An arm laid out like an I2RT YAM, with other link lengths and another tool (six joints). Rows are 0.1 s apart.
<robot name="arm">
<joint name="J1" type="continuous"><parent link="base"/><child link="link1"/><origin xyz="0 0 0.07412" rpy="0 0 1.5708"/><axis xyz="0 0 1"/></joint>
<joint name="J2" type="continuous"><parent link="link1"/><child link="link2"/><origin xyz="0.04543 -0.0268 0.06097" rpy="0 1.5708 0"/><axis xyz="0 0 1"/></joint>
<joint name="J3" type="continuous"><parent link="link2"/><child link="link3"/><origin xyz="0 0.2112 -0.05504" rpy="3.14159 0 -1.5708"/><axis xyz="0 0 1"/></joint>
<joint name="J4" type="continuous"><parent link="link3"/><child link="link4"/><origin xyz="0.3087 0.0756 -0.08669" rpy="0 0 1.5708"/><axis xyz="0 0 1"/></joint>
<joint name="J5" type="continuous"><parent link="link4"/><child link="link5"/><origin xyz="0.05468 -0.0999 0.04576" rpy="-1.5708 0 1.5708"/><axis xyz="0 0 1"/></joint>
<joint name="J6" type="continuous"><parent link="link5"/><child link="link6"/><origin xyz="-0.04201 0 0.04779" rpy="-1.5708 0 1.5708"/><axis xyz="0 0 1"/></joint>
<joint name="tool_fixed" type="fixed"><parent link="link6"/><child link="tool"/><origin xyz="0.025 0.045 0.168" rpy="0.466 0 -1.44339"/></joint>
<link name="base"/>
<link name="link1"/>
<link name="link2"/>
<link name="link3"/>
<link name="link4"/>
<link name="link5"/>
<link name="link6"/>
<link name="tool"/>
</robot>
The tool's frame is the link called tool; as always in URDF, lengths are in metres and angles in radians. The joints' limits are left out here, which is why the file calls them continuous.
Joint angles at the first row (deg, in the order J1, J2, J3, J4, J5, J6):
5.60, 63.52, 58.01, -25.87, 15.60, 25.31
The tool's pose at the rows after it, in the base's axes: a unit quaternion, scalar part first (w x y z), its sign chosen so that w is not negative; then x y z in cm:
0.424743 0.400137 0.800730 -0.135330 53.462 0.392 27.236
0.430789 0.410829 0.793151 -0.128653 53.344 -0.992 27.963
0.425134 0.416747 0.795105 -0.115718 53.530 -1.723 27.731
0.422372 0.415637 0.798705 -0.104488 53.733 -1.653 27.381
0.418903 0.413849 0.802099 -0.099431 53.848 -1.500 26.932
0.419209 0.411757 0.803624 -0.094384 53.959 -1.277 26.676
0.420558 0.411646 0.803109 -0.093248 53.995 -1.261 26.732
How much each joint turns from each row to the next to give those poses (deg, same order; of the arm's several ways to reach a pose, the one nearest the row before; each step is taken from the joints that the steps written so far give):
-3.35, -1.47, -0.38, 0.45, -1.62, 1.06
-1.96, -1.16, -0.68, 0.89, -1.26, 0.11
-1.62, 0.21, -0.08, 0.22, -2.37, 0.74
-0.55, 0.20, -0.42, 0.62, -1.72, 0.38
-0.15, 0.24, -0.33, 0.26, -0.87, 0.17
0.01, 0.03, -0.56, 0.74, -0.62, 0.09
-0.01, -0.02, -0.10, 0.28, -0.07, 0.00

